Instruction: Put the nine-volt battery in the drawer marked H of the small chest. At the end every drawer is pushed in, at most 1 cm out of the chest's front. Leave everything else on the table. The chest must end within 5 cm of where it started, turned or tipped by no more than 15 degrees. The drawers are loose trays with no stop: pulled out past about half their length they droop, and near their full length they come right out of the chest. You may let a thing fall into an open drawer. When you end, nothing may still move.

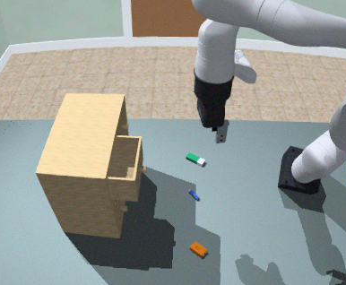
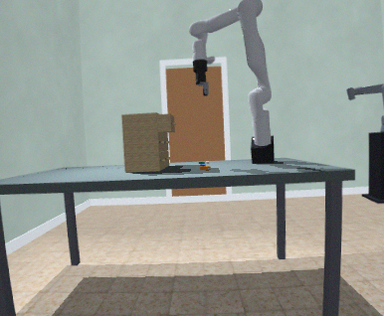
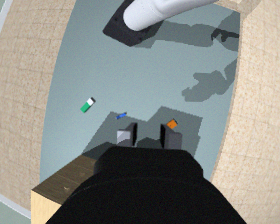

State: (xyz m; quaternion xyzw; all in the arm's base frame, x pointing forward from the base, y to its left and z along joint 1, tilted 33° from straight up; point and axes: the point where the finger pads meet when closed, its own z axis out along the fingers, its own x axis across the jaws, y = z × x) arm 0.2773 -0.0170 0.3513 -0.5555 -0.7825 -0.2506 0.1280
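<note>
The nine-volt battery is 11 cm to the left of my hand and 40 cm below it. From my hand the other things lie so: drawer 27 cm ahead, 3 cm to the left, 18 cm below; then blue cylinder 5 cm ahead, 10 cm to the right, 41 cm below.
</note>
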